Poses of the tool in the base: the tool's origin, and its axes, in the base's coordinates. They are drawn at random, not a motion.
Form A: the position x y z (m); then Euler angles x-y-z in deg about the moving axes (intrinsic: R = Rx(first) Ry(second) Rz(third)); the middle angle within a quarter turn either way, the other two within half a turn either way.
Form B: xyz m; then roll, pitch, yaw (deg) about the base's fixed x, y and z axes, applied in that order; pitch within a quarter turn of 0, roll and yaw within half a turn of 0. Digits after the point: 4 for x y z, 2 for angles.
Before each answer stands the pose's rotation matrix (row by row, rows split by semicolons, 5 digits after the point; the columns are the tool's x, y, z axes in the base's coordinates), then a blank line. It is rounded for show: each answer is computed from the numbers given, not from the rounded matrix.
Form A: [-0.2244 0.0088 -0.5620 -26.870 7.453 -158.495]
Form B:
-0.92253 0.36349 0.12971; -0.27246 -0.85143 0.44815; 0.27334 0.37809 0.88450

[-0.2244 0.0088 -0.5620 23.14 -15.86 -163.55]
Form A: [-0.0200 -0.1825 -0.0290 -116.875 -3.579 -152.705]
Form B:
-0.88692 0.45768 -0.06242; 0.15781 0.42725 0.89026; 0.43412 0.77974 -0.45116

[-0.0200 -0.1825 -0.0290 120.05 -25.73 169.91]
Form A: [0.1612 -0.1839 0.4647 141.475 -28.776 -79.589]
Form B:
0.15839 0.86208 -0.48139; 0.71527 -0.43627 -0.54594; -0.68066 -0.25785 -0.68572

[0.1612 -0.1839 0.4647 -159.39 42.90 77.51]
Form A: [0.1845 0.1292 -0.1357 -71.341 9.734 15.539]
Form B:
0.94958 -0.26404 0.16907; -0.06862 0.35115 0.93380; -0.30593 -0.89832 0.31533

[0.1845 0.1292 -0.1357 -70.66 17.81 -4.13]
